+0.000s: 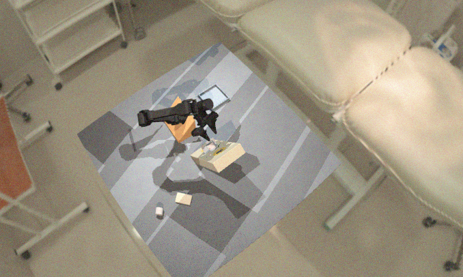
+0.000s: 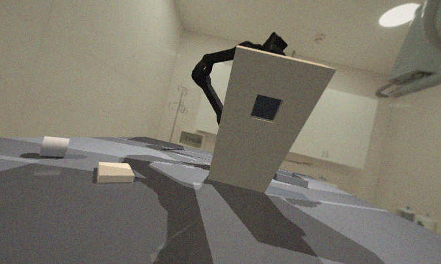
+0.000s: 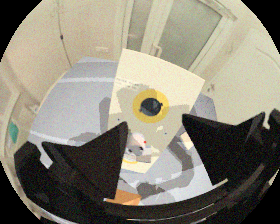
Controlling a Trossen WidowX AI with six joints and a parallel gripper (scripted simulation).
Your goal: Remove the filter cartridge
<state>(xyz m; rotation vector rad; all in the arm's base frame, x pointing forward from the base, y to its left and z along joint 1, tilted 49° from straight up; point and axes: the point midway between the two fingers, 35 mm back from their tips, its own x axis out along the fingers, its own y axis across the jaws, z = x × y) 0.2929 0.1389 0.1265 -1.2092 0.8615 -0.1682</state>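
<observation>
Now: the round filter cartridge 13 cm below my gripper tip and 2 cm behind it. From my gripper tip the other things lie so: service panel (15 cm below, 3 cm ahead); then square tray (35 cm behind, 31 cm below, 29 cm to the left); then flat block (31 cm below, 30 cm to the right, 8 cm ahead).
</observation>
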